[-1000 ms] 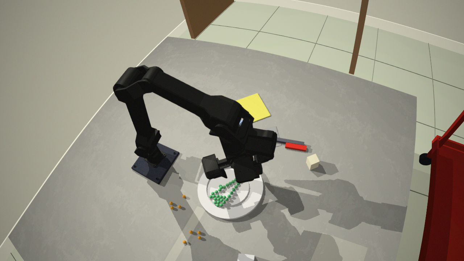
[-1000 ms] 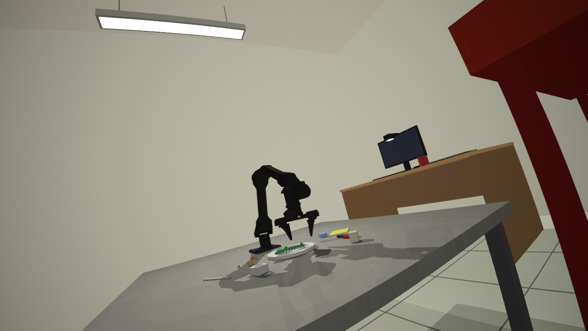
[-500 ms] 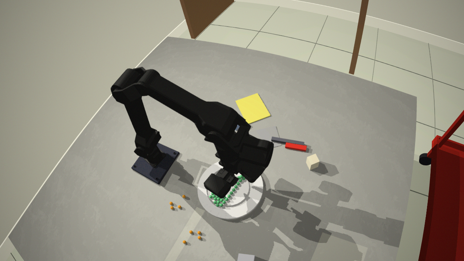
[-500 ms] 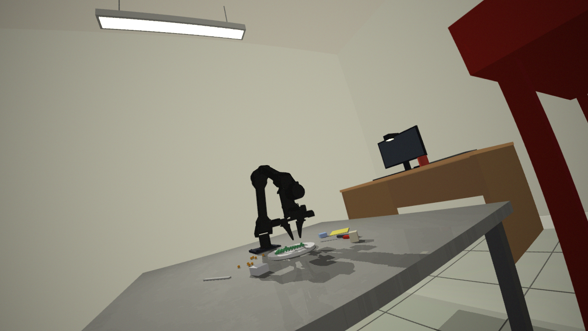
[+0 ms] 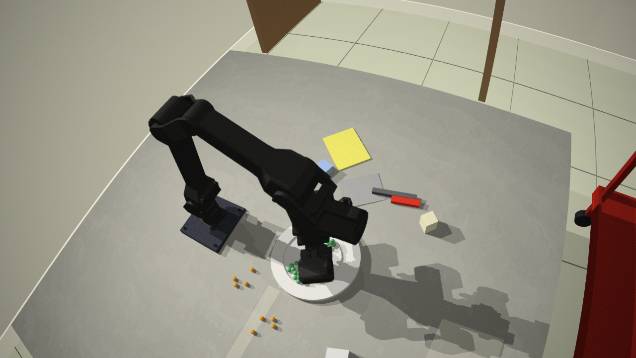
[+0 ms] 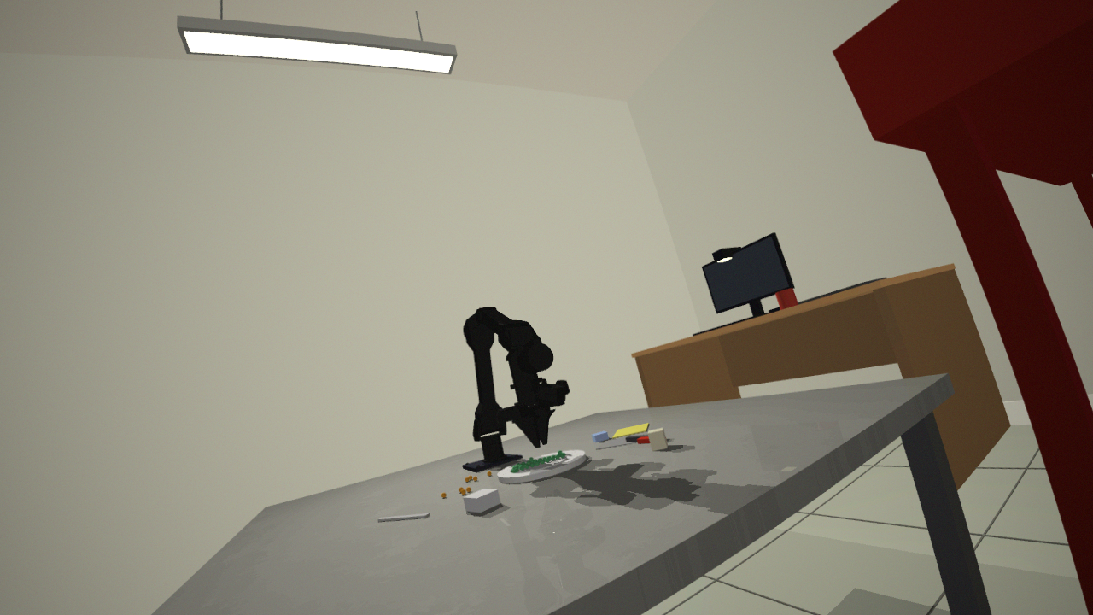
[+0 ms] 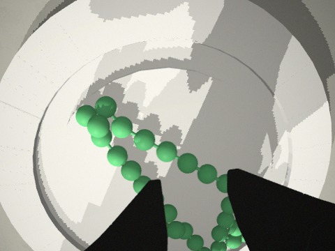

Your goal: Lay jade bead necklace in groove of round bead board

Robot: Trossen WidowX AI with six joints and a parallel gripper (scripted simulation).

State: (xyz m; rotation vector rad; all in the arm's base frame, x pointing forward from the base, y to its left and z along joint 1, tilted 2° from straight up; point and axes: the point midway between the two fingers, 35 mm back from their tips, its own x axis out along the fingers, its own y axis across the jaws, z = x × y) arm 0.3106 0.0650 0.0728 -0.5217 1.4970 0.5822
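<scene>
The inner disc is 2 cm behind my gripper tip, 1 cm to the right of it and 4 cm below it. The rest, counted from my gripper tip: grey sheet 4 cm behind, 20 cm to the left, 5 cm below; red bar 6 cm ahead, 23 cm to the left, 4 cm below; bead board 2 cm behind, 1 cm to the right, 5 cm below.
</scene>
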